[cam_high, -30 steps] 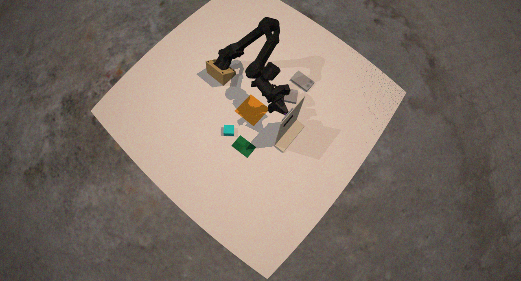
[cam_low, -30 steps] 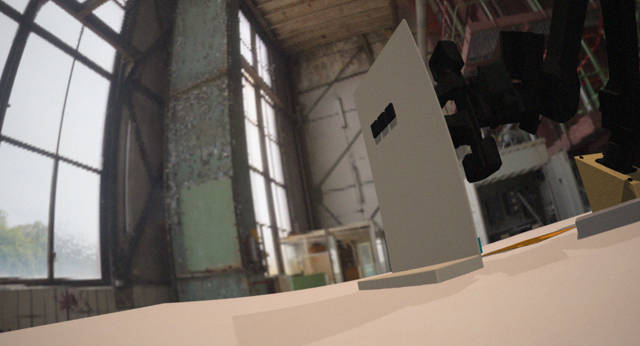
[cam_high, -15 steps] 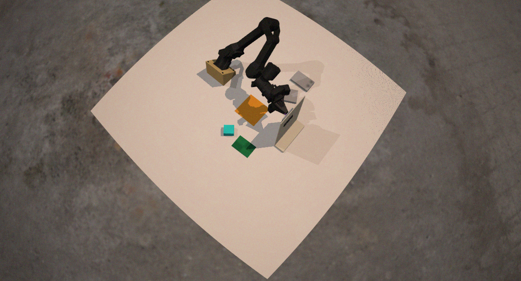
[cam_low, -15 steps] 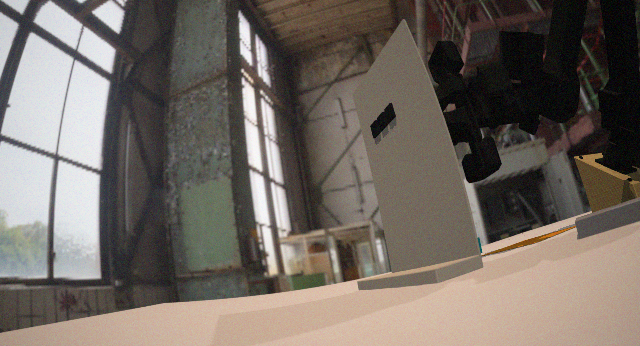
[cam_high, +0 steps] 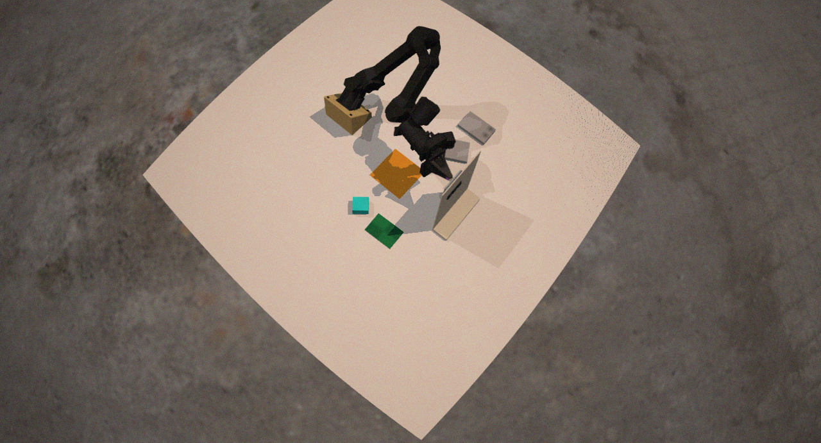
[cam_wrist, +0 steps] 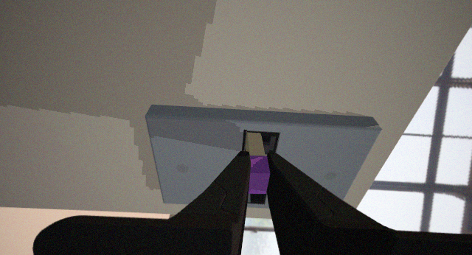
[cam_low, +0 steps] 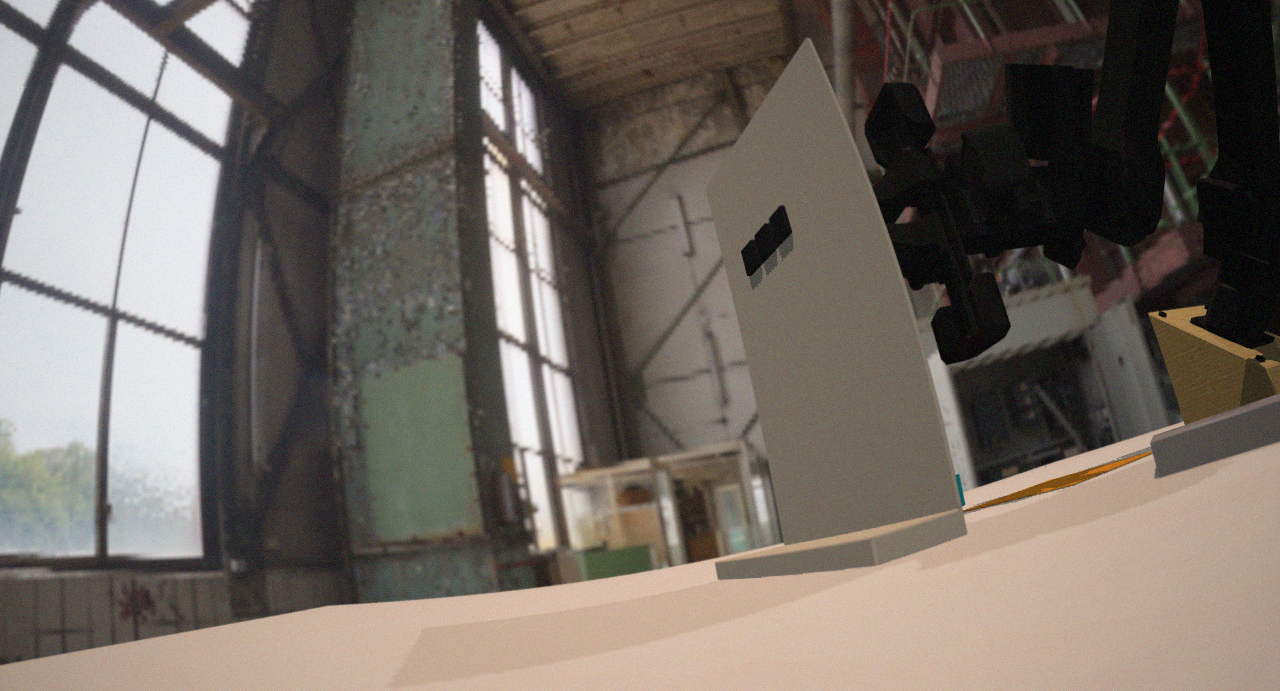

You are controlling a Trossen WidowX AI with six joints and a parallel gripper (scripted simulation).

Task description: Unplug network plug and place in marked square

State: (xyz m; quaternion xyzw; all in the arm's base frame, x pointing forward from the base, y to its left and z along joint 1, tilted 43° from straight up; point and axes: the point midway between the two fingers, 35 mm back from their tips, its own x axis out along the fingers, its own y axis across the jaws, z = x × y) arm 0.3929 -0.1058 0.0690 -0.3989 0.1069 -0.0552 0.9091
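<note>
Now: the orange marked square 19 cm below my gripper tip, 17 cm behind it and 1 cm to the right of it. Also, from my gripper tip: upright panel (7 cm below, 3 cm ahead, 1 cm to the right); then network plug (right at my gripper tip); then green square (19 cm below, 18 cm to the right, 8 cm behind).
</note>
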